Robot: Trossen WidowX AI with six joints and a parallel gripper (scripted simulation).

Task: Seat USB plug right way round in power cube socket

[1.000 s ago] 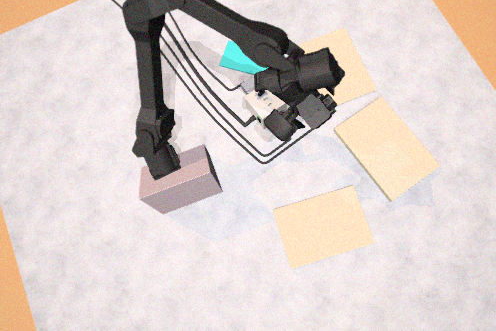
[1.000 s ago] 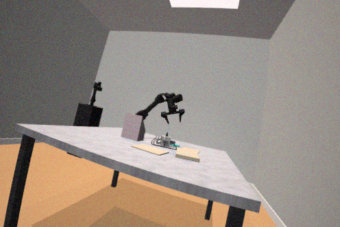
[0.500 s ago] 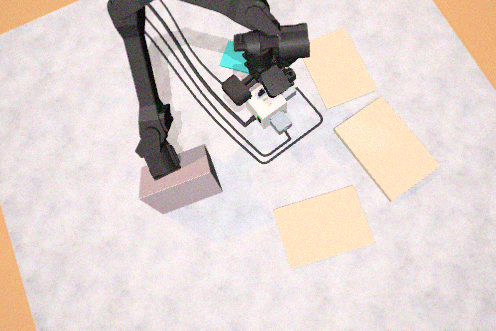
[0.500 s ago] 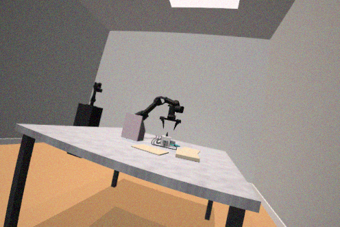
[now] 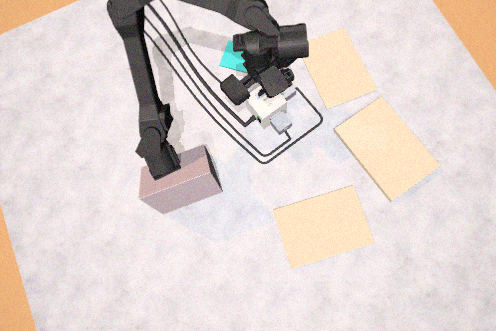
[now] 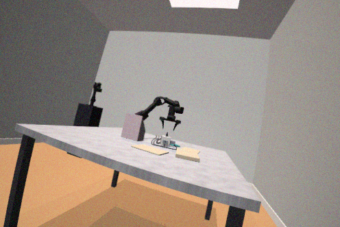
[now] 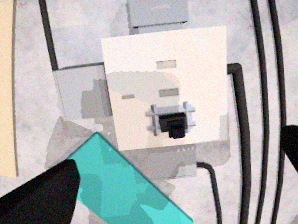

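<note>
The USB plug is 4 cm below my gripper tip. Also, from my gripper tip: USB socket (1 cm to the left, 6 cm below); then cyan flat piece (4 cm ahead, 14 cm to the left, 13 cm below).
</note>
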